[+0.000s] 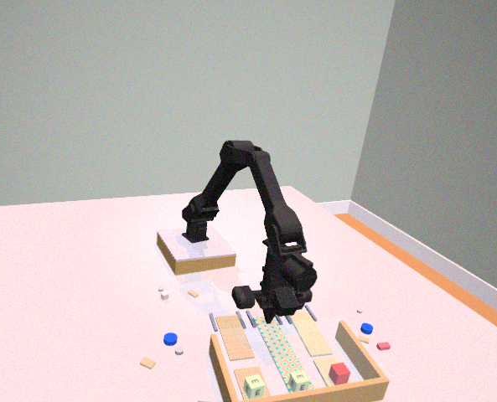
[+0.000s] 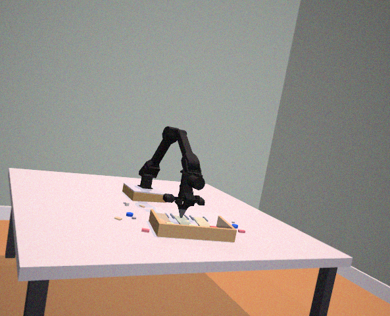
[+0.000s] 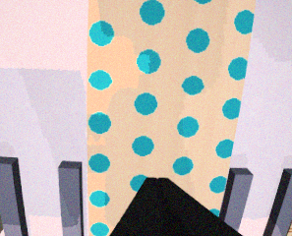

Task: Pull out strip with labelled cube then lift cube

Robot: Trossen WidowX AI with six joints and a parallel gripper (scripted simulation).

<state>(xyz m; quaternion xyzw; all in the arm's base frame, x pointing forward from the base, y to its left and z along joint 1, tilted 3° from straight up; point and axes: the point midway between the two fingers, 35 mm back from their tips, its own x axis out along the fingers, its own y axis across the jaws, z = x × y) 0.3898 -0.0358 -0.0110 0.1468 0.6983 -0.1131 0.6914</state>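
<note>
Now: gripper tip 90 mm short of the dotted strip and 40 mm to the left of it. Also, from my gripper tip: white cube: 220 mm behind, 160 mm to the right.
</note>
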